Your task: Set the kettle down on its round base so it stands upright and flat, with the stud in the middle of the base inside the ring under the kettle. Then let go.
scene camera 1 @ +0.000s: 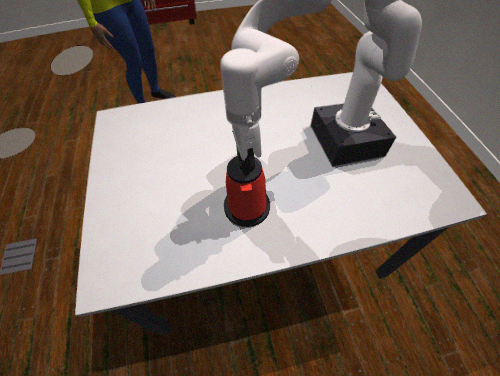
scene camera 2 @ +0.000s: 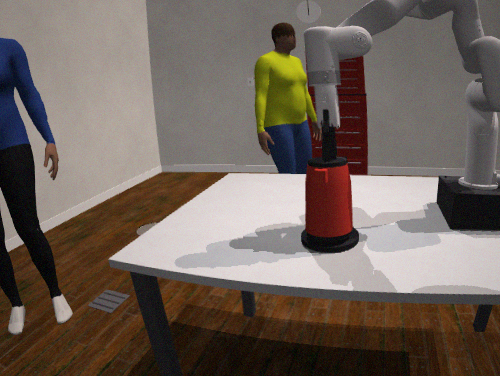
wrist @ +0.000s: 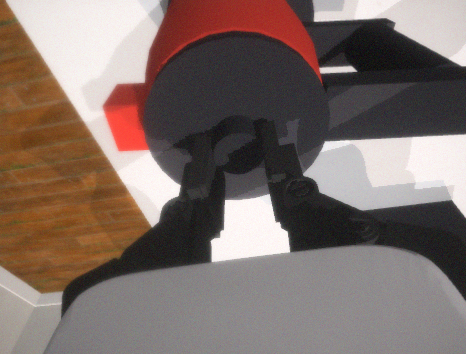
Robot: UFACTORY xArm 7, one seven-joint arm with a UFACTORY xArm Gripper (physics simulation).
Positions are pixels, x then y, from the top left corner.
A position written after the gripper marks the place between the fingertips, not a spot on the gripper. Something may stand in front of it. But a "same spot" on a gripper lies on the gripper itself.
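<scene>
Scene camera 1 and scene camera 2 both show the gripper, and its points [scene camera 1: 248, 165] and [scene camera 2: 329, 147] are the same spot on it. The gripper is visible too in the wrist view [240, 151].
</scene>
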